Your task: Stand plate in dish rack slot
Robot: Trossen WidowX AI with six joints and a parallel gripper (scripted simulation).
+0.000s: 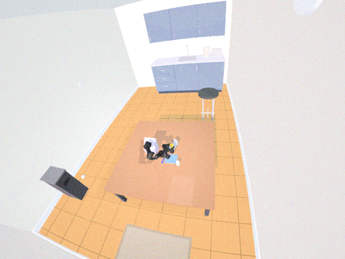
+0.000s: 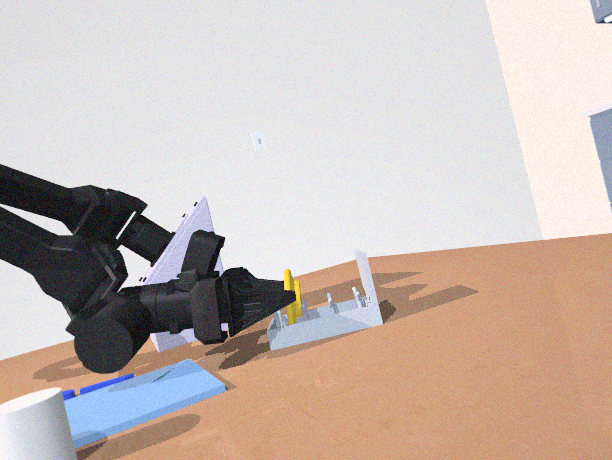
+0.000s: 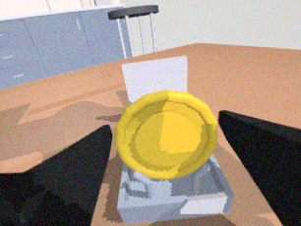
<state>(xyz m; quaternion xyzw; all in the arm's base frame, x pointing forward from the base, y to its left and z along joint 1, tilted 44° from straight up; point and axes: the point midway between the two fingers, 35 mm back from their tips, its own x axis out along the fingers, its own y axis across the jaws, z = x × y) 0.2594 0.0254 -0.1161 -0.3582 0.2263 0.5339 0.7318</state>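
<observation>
The yellow plate lies 1 cm to the right of my gripper tip and 1 cm below it. From my gripper tip the other things lie so: grey dish rack 1 cm ahead, 2 cm to the left, 3 cm below; then light blue board 5 cm ahead, 19 cm to the right, 5 cm below; then dark blue spoon 5 cm behind, 25 cm to the right, 5 cm below.
</observation>
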